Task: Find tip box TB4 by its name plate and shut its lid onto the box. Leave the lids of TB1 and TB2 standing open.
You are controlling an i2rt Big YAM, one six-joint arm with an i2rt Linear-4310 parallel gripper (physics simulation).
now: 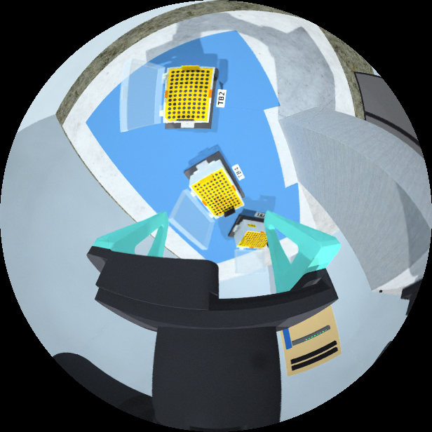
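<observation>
Tip box TB4, a yellow-topped rack in a pale box with a dark base, sits turned at an angle on the blue mat, its name plate beside it. Its clear lid stands open on the lower left side. Tip box TB2 is farther up, with its clear lid open to the left. A third tip box, its plate partly hidden and unreadable, is partly behind the right finger; its clear lid is open below it. My gripper is open and empty, its turquoise fingers apart, above the boxes.
The blue mat lies on a white, stone-like surface. A large grey curved body stands at the right. A dark grey panel is at the upper right. A tan board with dark strips shows at the lower right.
</observation>
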